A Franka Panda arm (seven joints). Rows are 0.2 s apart.
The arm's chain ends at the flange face. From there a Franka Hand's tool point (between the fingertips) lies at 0.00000 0.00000 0.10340 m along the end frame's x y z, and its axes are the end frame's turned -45 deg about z.
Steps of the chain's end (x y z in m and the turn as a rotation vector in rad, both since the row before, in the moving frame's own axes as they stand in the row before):
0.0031 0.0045 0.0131 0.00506 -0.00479 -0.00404
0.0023 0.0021 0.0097 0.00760 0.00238 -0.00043
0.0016 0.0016 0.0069 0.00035 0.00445 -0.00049
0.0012 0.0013 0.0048 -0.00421 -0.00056 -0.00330
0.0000 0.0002 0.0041 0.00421 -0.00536 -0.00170
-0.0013 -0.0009 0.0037 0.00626 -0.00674 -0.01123
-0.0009 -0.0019 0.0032 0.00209 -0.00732 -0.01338
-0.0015 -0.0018 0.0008 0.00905 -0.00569 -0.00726
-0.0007 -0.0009 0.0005 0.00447 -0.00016 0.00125
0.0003 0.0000 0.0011 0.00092 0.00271 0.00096
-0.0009 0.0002 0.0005 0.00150 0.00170 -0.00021
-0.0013 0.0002 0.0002 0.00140 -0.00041 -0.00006
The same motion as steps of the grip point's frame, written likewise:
-0.0010 0.0047 0.0131 0.00697 0.00019 -0.00404
0.0009 0.0027 0.0097 0.00369 0.00706 -0.00043
0.0004 0.0026 0.0069 -0.00290 0.00339 -0.00049
-0.0004 0.0020 0.0048 -0.00258 -0.00337 -0.00330
-0.0002 -0.0006 0.0041 0.00677 -0.00081 -0.00170
-0.0003 -0.0025 0.0037 0.00919 -0.00034 -0.01123
0.0003 -0.0027 0.0032 0.00665 -0.00370 -0.01338
0.0005 -0.0034 0.0008 0.01042 0.00238 -0.00726
0.0005 -0.0015 0.0005 0.00327 0.00305 0.00125
0.0005 0.0003 0.0011 -0.00127 0.00257 0.00096
-0.0005 -0.0005 0.0005 -0.00014 0.00226 -0.00021
-0.0010 -0.0009 0.0002 0.00128 0.00070 -0.00006

